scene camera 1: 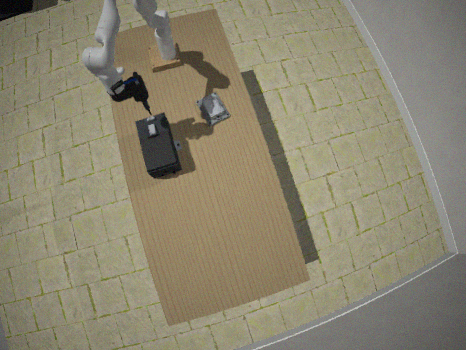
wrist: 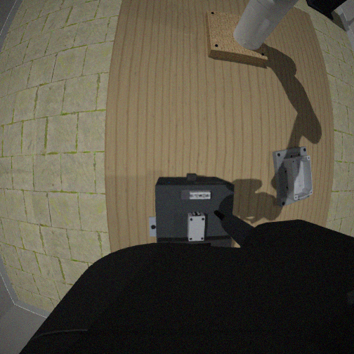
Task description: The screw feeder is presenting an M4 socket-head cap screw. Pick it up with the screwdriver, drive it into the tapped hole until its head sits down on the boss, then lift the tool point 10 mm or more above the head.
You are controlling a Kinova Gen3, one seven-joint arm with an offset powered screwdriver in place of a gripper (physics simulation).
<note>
I see a screw feeder point(scene camera 1: 161, 123).
The screw feeder is seen too in the wrist view point(wrist: 171, 212).
</note>
